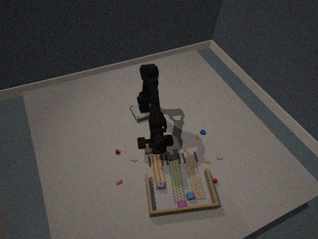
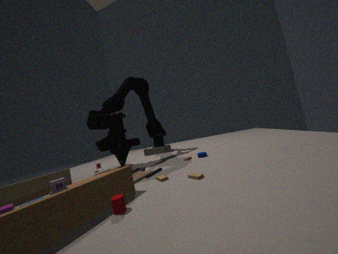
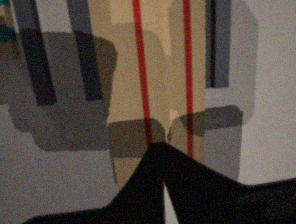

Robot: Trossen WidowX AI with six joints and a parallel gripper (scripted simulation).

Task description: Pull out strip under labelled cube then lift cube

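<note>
My gripper tip is 10 cm short of the strip and 1 cm to the left of it. From my gripper tip the other things lie so: pink block (23 cm to the right, 13 cm ahead); blue disc (31 cm to the left, 5 cm behind).
</note>
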